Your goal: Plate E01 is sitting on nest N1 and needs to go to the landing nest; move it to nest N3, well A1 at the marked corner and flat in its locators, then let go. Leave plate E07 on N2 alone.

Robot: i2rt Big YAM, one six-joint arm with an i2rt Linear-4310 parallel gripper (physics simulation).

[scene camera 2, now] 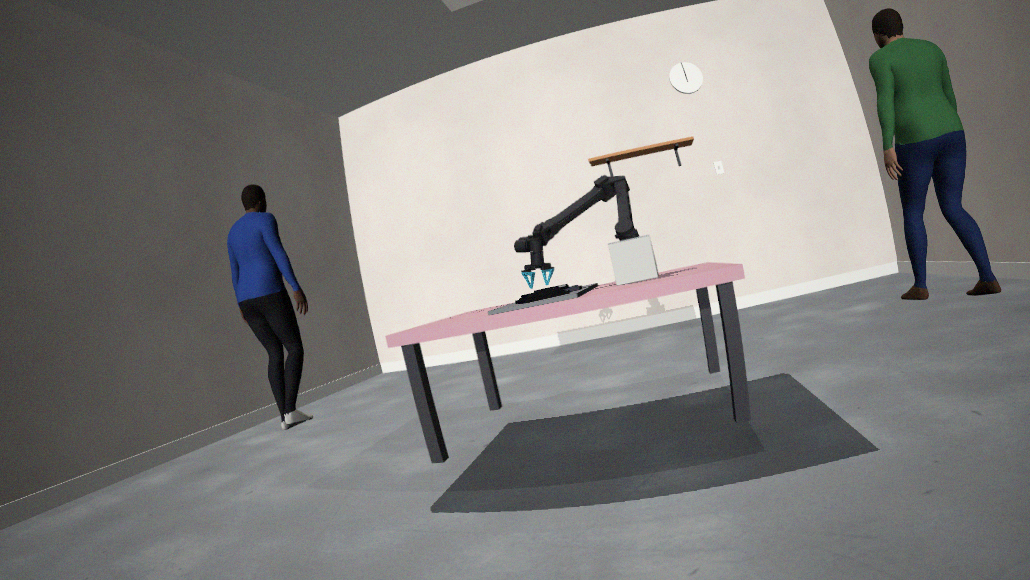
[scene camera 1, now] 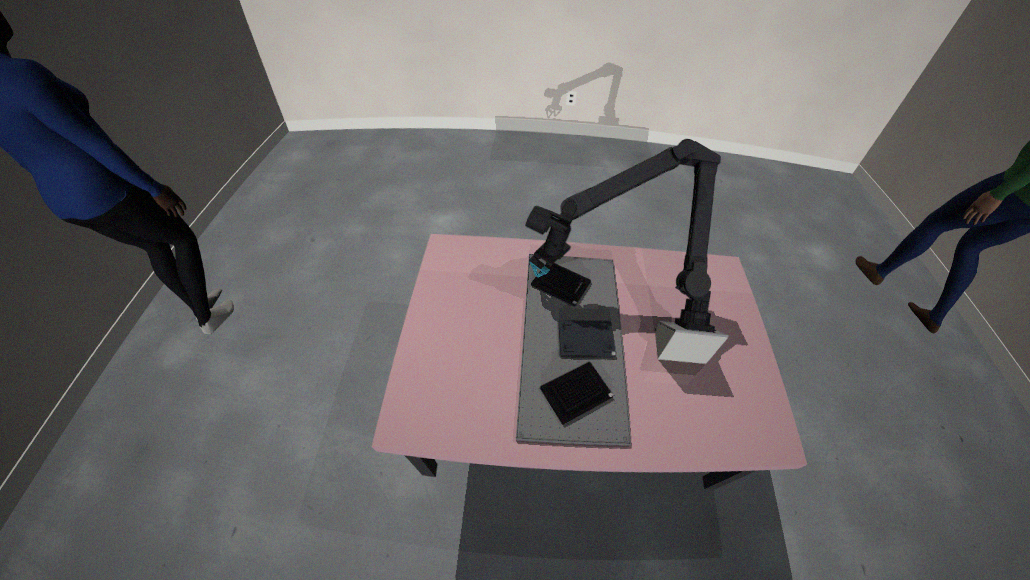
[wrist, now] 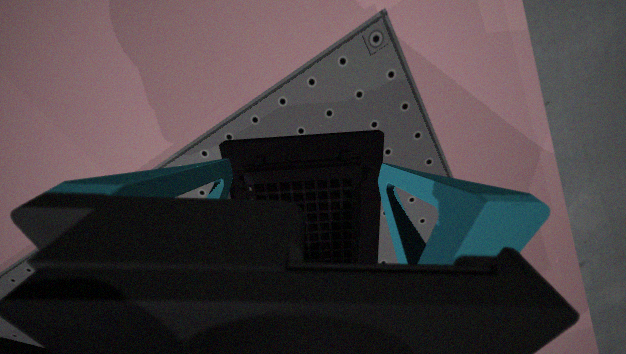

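Note:
A black well plate [scene camera 1: 562, 281] [wrist: 327, 216] sits in a dark nest at the back end of the grey perforated board. The empty-looking dark grey nest [scene camera 1: 587, 338] is in the board's middle, with a small white mark at one corner. Another black plate [scene camera 1: 576, 389] sits turned on its nest at the front. Labels are not readable, so I cannot tell E01 from E07 by sight. My gripper [scene camera 1: 539, 269] [scene camera 2: 539, 286] [wrist: 306, 170] is open and empty, above the back plate, its teal fingers to either side of it in the wrist view. The palm hides the plate's near part.
The grey board [scene camera 1: 536, 430] [wrist: 320, 95] lies on the pink table [scene camera 1: 446, 345] [scene camera 2: 468, 325]. The white arm base block [scene camera 1: 691, 345] [scene camera 2: 632, 260] stands right of the board. A person in blue [scene camera 1: 64, 144] [scene camera 2: 253, 255] and a person in green [scene camera 2: 916, 90] stand away from the table.

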